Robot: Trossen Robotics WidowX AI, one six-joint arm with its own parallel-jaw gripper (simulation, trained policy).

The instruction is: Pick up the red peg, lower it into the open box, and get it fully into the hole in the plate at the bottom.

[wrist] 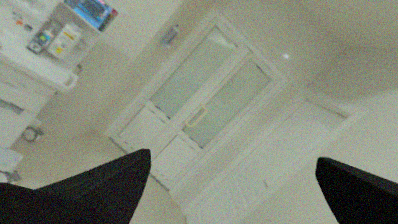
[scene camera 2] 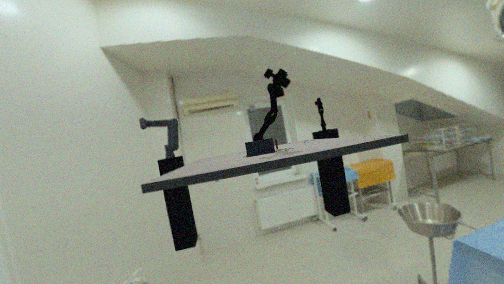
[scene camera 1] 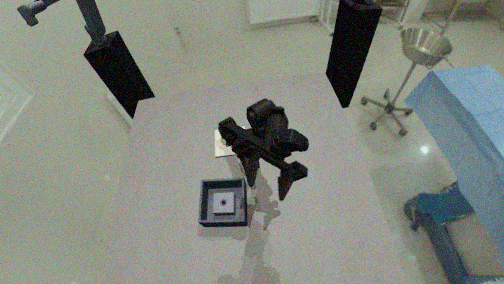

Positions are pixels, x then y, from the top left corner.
Labels:
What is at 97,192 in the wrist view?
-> The gripper.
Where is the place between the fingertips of the gripper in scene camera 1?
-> At 267,193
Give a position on a dark box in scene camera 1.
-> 207,218

